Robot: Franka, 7 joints.
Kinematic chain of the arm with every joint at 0, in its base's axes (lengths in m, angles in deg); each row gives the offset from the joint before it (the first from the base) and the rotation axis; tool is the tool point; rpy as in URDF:
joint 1: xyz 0 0 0.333 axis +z
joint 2: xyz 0 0 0 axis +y
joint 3: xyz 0 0 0.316 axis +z
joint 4: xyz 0.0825 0 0 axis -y
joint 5: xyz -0.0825 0 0.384 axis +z
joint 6: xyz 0 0 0 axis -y
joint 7: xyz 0.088 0 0 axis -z
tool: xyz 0 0 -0.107 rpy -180 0 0
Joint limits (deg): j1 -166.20..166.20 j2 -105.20..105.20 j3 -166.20..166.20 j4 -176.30..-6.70 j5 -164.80..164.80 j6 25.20..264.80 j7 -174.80..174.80
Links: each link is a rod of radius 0.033 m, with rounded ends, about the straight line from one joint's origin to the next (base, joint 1, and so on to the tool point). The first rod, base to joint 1, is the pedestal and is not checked.
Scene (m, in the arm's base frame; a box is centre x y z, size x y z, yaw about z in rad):
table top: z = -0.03
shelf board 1: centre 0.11 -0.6 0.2 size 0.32 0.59 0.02 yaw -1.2
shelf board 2: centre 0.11 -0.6 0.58 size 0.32 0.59 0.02 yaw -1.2
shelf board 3: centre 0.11 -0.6 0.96 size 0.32 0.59 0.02 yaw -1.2
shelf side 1: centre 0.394 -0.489 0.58 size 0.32 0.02 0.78 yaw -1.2
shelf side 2: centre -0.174 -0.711 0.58 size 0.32 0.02 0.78 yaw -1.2
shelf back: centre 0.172 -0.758 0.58 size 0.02 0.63 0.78 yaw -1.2
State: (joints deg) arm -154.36 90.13 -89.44 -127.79 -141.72 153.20 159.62
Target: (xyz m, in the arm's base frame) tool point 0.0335 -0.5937 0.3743
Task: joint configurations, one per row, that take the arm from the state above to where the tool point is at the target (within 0.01 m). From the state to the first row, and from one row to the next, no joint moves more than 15 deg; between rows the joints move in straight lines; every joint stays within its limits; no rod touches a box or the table.
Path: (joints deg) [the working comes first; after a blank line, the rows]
Joints at the target: -17.11 105.20 -104.35 -106.91 -143.88 175.74 159.62
Straight joint move there: touches shelf side 2.

1: -140.52 91.50 -90.70 -128.86 -142.42 156.97 159.62
2: -126.68 92.87 -91.95 -129.94 -143.12 160.75 159.62
3: -112.83 94.24 -93.21 -131.01 -143.82 164.52 159.62
4: -98.99 95.61 -94.46 -132.08 -144.52 168.30 159.62
5: -85.15 96.98 -95.72 -133.16 -145.22 172.07 159.62
6: -71.31 98.35 -96.97 -134.23 -145.92 175.85 159.62
7: -57.47 99.72 -98.23 -135.30 -146.62 179.62 159.62
8: -43.62 101.09 -99.48 -136.38 -147.32 183.40 159.62
9: -29.78 102.46 -100.74 -137.45 -148.02 187.17 159.62
10: -15.94 103.83 -102.00 -138.52 -148.72 190.94 159.62
11: -2.10 105.20 -103.25 -139.60 -149.41 194.72 159.62
12: -7.10 105.20 -103.62 -128.70 -147.57 188.39 159.62
13: -12.11 105.20 -103.98 -117.80 -145.73 182.07 159.62
14: -17.11 105.20 -104.35 -106.91 -143.88 175.74 159.62

